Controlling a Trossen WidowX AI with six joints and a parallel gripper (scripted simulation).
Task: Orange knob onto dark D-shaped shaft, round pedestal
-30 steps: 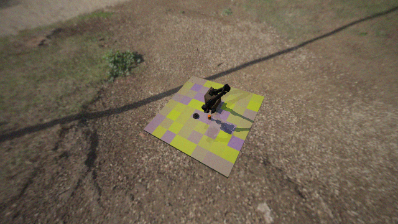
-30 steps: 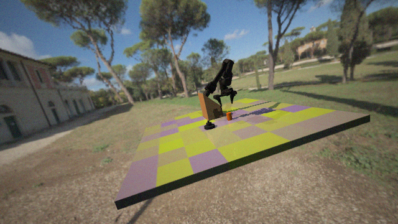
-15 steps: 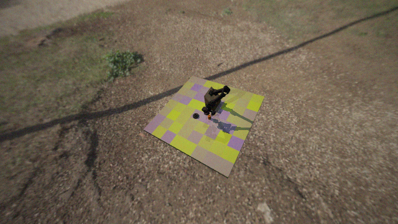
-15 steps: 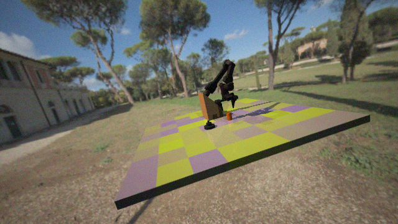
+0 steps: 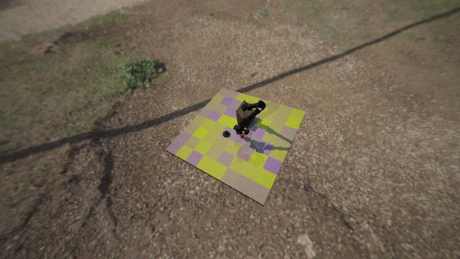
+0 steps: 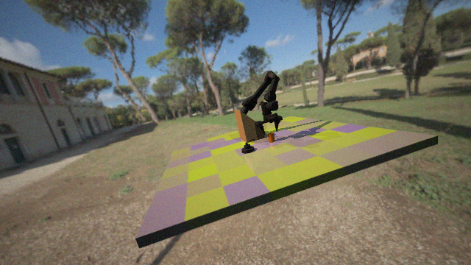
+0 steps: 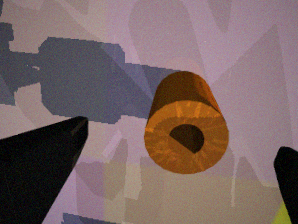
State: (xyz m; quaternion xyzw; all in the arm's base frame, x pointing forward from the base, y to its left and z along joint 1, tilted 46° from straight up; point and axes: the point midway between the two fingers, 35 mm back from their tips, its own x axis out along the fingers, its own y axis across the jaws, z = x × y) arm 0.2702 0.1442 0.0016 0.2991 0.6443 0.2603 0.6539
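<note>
Now: the orange knob 3 cm below my gripper tip. Round my gripper tip: pedestal 5 cm ahead, 20 cm to the right, 3 cm below.
</note>
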